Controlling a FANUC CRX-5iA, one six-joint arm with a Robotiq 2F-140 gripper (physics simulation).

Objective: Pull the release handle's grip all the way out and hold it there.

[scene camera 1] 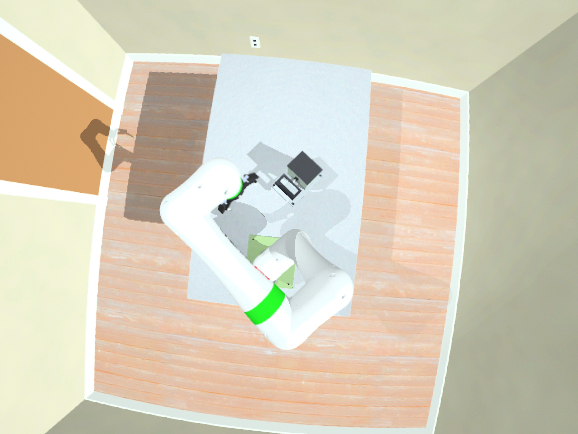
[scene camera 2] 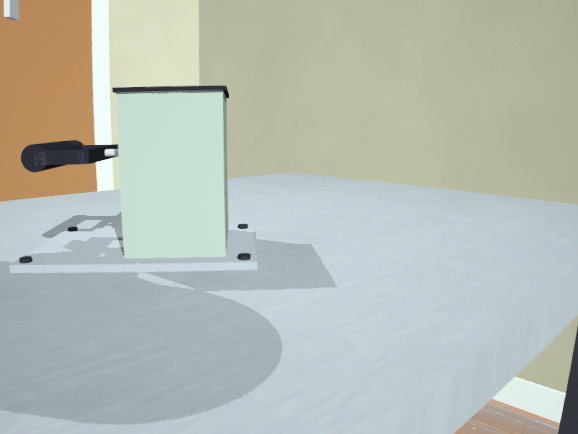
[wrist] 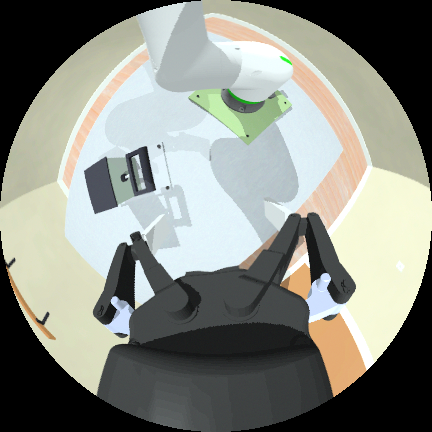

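The release handle's grip [scene camera 1: 286, 188] [scene camera 2: 55, 156] [wrist: 148, 170] is a dark rectangular frame with a thick outer bar. It stands out level from the front of a pale green box [scene camera 2: 172, 175] [wrist: 116, 172] with a dark top [scene camera 1: 304, 167]. A short light rod [scene camera 2: 111, 152] shows between grip and box. The box stands on a light base plate [scene camera 2: 241, 245] with dark bolts. My gripper [scene camera 1: 239, 193] [wrist: 214, 214] is wide open and empty. It is off the grip's outer side, apart from it, to the left in scene camera 1. It does not show in scene camera 2.
The handle stands on a pale grey table [scene camera 1: 300, 110] [scene camera 2: 400, 280] [wrist: 200, 250]. The arm's own base sits on a green plate [scene camera 1: 262, 243] [wrist: 247, 131] on the same table. The arm's white links [scene camera 1: 225, 260] [wrist: 200, 65] bend over that end. Shadows of the arm cross the table.
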